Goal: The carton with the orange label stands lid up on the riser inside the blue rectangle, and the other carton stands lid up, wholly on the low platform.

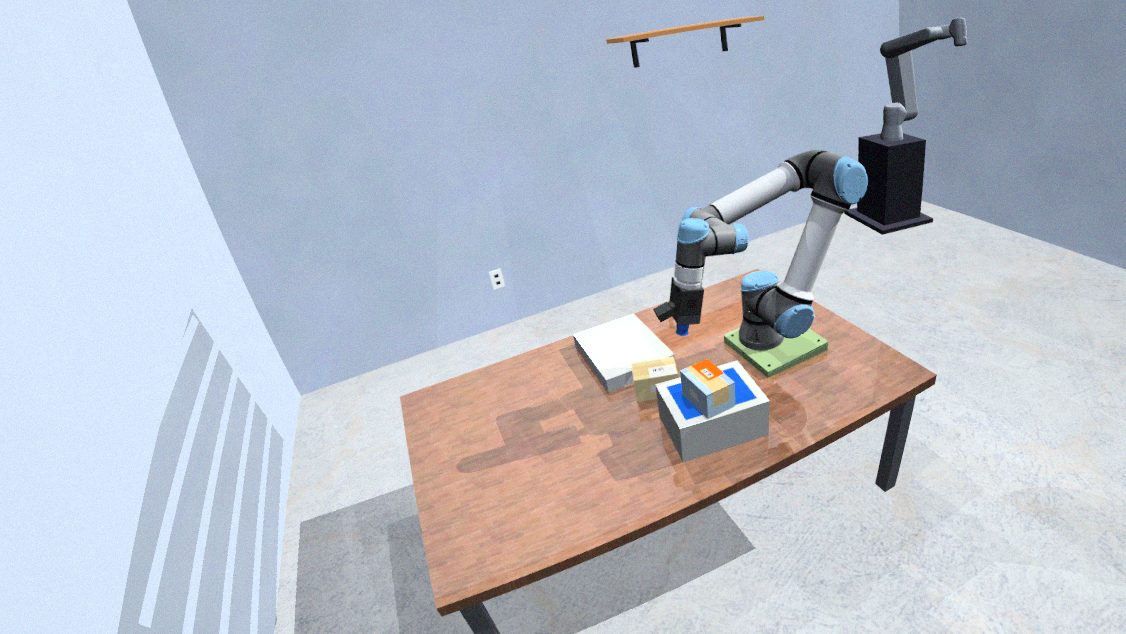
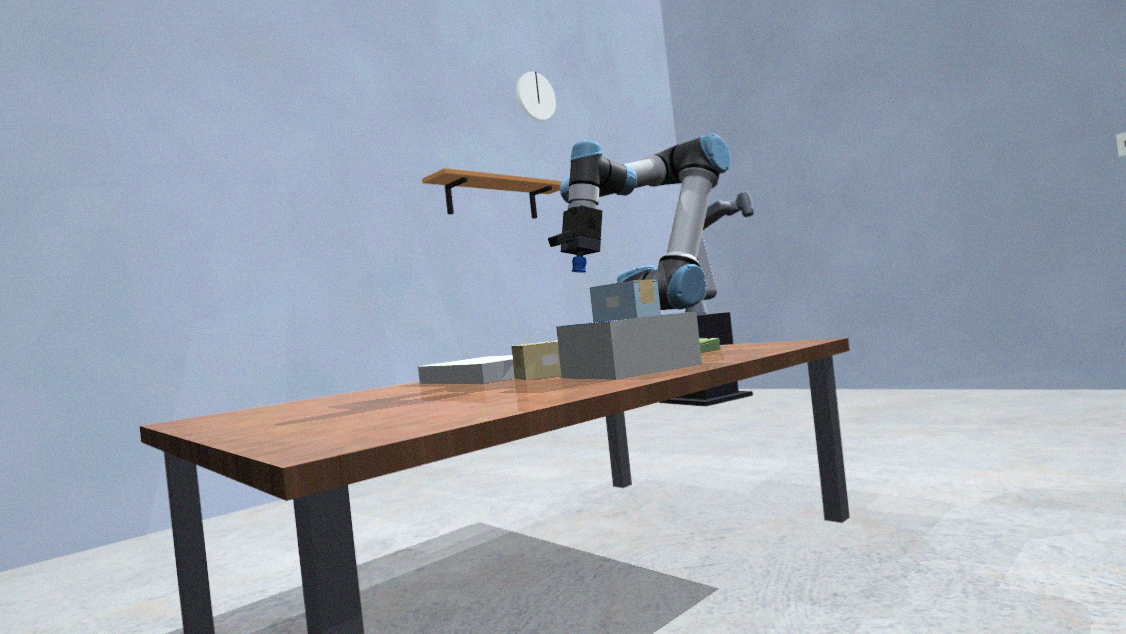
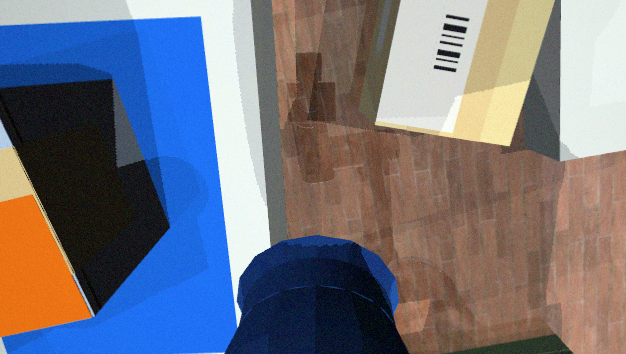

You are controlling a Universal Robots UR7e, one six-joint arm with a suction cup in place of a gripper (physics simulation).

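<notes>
The carton with the orange label point(image 1: 709, 387) point(image 2: 622, 301) point(image 3: 40, 265) stands turned on the riser point(image 1: 728, 431) point(image 2: 654, 346) point(image 3: 225, 100), label on top. It covers part of the blue rectangle point(image 1: 744, 389) point(image 3: 180, 125); its near corner reaches about the rectangle's front edge, and I cannot tell whether it is wholly inside. The tan carton point(image 1: 643, 388) point(image 2: 531, 360) point(image 3: 490, 75) stands on the table between riser and low platform point(image 1: 622, 346) point(image 2: 453, 374) point(image 3: 595, 75), barcode label on top. My suction cup point(image 1: 682, 329) point(image 2: 579, 265) point(image 3: 317, 280) is open and empty, above carton height, apart from both.
The arm's green base plate point(image 1: 787, 355) point(image 2: 709, 344) point(image 3: 535, 346) is on the wooden table point(image 1: 512, 504) point(image 2: 378, 433). A wall shelf point(image 1: 685, 29) point(image 2: 492, 181) hangs behind. A second arm stands on a black pedestal point(image 1: 890, 181) beyond the table.
</notes>
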